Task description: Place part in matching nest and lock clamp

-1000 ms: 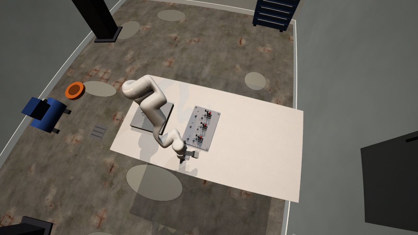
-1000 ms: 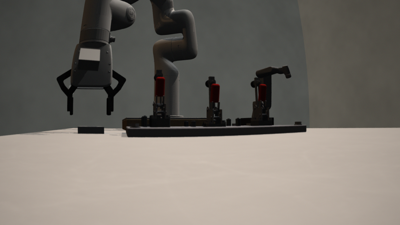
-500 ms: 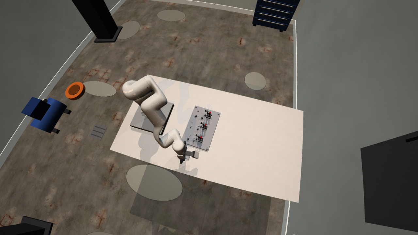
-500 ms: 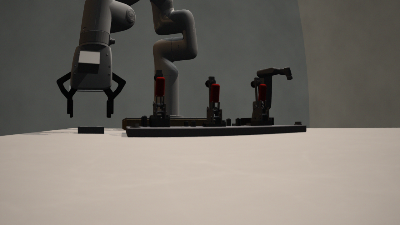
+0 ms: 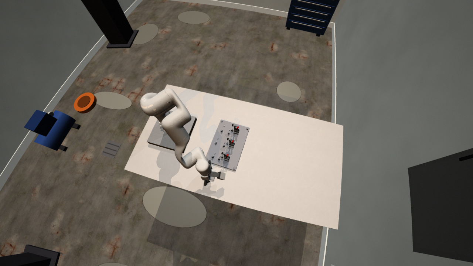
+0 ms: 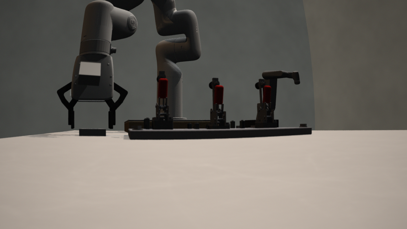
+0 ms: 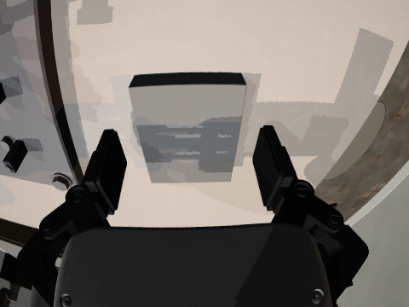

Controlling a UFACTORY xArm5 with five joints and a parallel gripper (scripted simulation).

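Now: the part 20 mm below my hand. The rest, counted from my hand: grey fixture plate (110 mm ahead, 240 mm to the left, 20 mm below).
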